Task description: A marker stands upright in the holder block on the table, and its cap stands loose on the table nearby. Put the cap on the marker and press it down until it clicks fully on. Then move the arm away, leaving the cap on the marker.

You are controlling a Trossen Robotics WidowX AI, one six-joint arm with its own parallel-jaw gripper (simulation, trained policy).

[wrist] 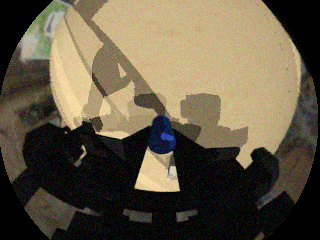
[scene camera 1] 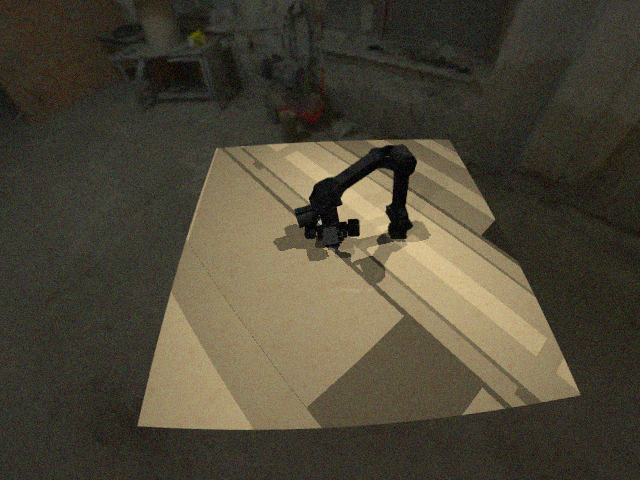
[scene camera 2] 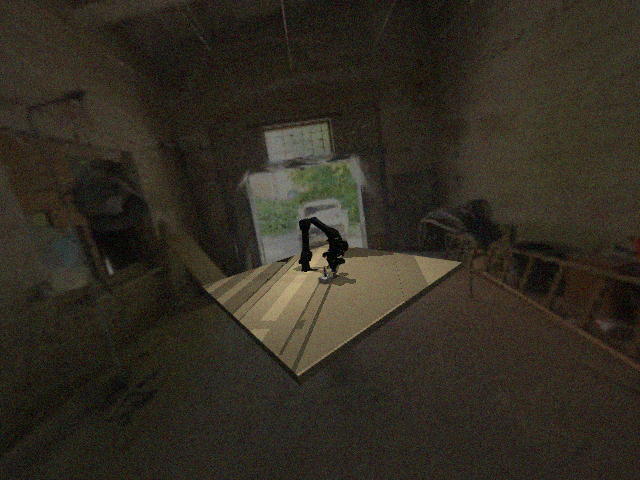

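There is a blue cap that I can see. I see my gripper too, and the wrist view also shows me that gripper.
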